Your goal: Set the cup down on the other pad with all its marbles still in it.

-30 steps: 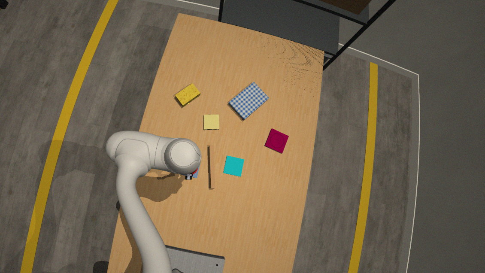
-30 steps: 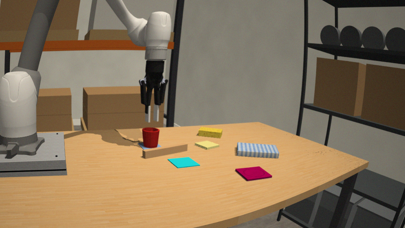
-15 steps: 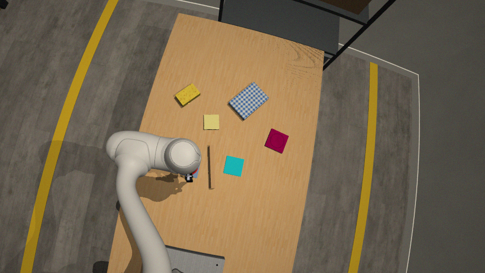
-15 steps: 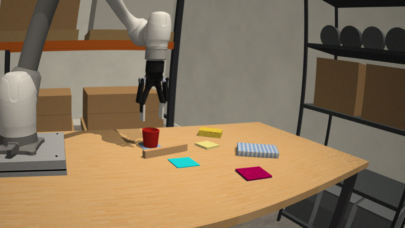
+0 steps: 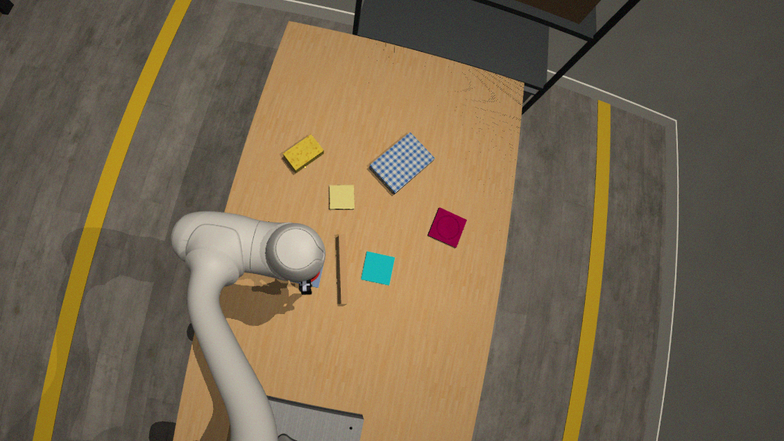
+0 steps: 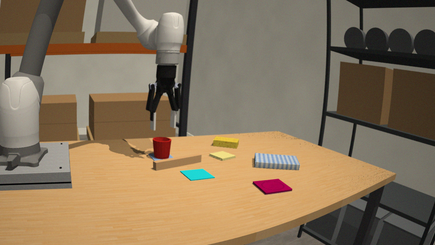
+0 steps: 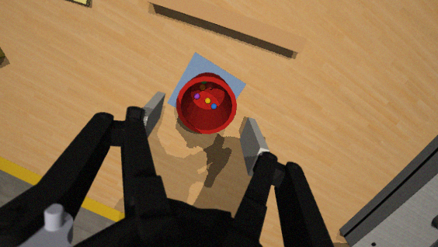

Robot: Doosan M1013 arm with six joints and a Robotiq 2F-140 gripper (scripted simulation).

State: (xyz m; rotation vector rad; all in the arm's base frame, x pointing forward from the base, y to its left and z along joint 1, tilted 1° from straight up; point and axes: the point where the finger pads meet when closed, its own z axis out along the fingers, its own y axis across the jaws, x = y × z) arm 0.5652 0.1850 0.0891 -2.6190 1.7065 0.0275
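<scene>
Now: hand 120 mm above the red cup. Round my hand: wooden rail: 140 mm below, 90 mm to the right, 40 mm ahead; then cyan pad: 190 mm to the right, 150 mm below, 80 mm ahead.
</scene>
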